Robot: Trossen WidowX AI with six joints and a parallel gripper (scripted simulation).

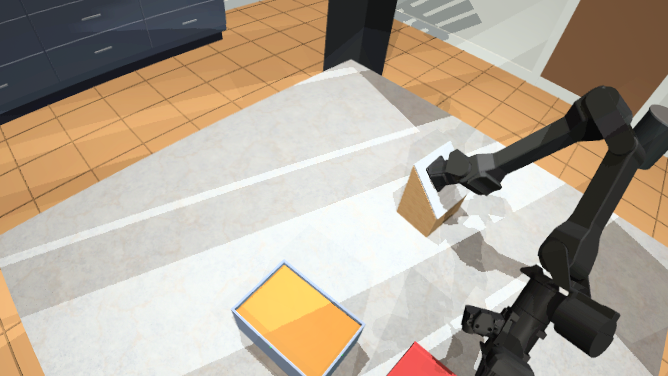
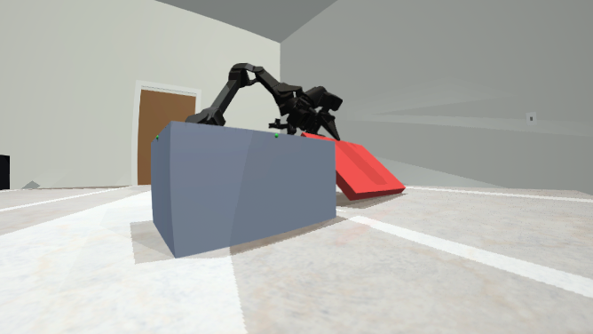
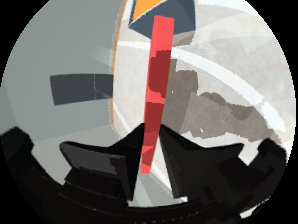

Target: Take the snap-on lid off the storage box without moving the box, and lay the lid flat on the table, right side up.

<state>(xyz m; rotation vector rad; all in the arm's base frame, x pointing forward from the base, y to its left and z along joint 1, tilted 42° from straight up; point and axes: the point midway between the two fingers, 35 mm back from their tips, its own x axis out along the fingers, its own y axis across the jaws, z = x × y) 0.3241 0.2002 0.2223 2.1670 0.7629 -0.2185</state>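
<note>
Right now the red lid is 6 cm ahead of my gripper tip and 5 cm below it. Round my gripper tip: grey-blue storage box (29 cm to the right, 10 cm ahead, 8 cm below).
</note>
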